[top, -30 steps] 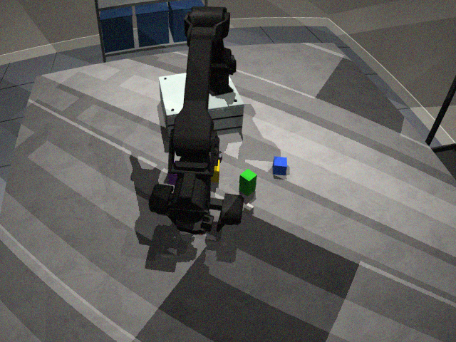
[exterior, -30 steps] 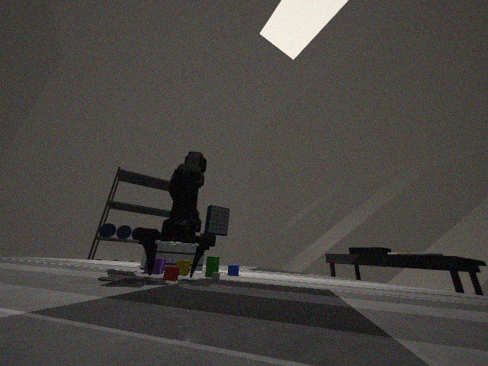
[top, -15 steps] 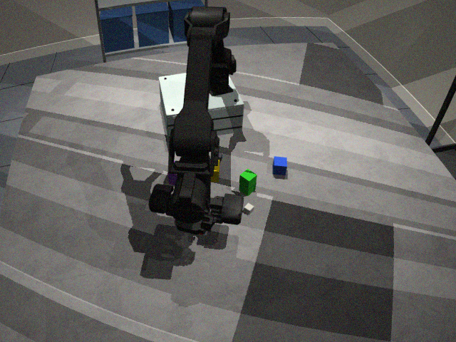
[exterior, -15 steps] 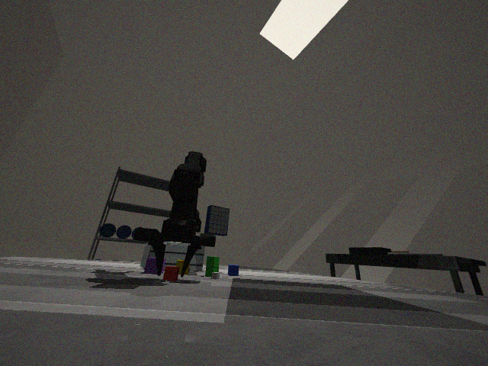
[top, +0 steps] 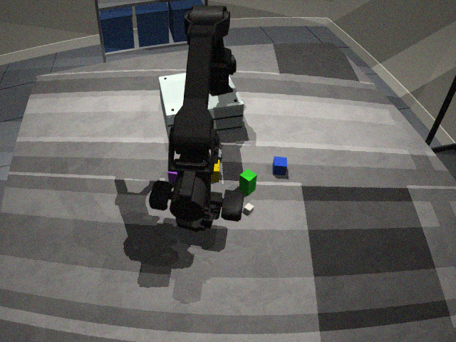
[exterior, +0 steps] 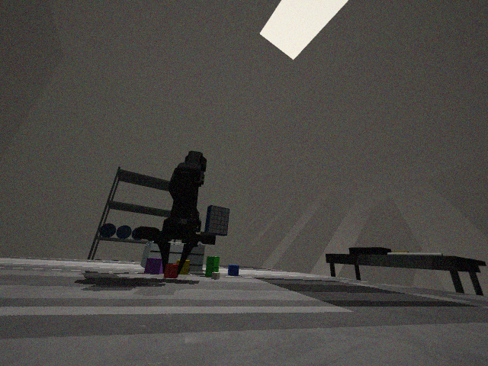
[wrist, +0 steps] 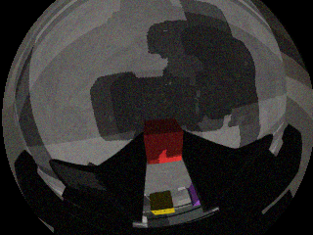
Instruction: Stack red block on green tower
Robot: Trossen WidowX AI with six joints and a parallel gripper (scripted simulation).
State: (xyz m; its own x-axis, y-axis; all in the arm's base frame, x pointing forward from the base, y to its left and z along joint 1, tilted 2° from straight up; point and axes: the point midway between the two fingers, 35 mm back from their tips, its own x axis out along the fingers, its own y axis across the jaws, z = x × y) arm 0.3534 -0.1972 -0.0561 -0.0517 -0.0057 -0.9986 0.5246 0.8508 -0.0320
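Now: gripper tip 150 mm to the right of the green block, 50 mm past it and 30 mm below it. Round my gripper tip: red block: 10 mm above; small white cube: 120 mm to the left; purple block: 150 mm behind, 10 mm to the left, 10 mm above.
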